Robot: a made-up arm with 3 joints. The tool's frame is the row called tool.
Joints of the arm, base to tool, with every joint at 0 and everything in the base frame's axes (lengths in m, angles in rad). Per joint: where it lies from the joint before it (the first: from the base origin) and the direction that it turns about. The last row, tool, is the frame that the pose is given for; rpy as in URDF.
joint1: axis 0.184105 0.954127 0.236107 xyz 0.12 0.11 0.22
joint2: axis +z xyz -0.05 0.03 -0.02
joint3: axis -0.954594 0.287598 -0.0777 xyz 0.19 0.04 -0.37
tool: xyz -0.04 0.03 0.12 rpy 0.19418 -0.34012 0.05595
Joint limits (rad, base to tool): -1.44..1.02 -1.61..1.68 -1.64..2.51
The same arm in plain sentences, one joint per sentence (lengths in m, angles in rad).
The arm has three revolute joints in a row. What follows holds with every joint at zero, and every direction is one of the base frame's. The first joint lies 0.12 m along +x and 0.11 m along +y and 0.22 m along +z from the base frame's origin and turns about the direction (0.184105, 0.954127, 0.236107), from -1.44 to 1.02 rad. The second joint lies 0.05 m along -x and 0.03 m along +y and 0.02 m along -z from the first joint and turns about +z, from -1.61 to 1.68 rad. The third joint lies 0.19 m along +x and 0.04 m along +y and 0.37 m along -z from the second joint and turns about the direction (-0.954594, 0.287598, -0.0777), from -1.64 to 2.51 rad. The tool frame, which is the frame that the pose is given for, lies 0.04 m along -x and 0.03 m along +y and 0.12 m along +z from the third joint; its axes are the base frame's turned by roll 0.1942, pitch -0.3401 and yaw 0.0559 rad (as in URDF: about the fixed x, then y, then z).
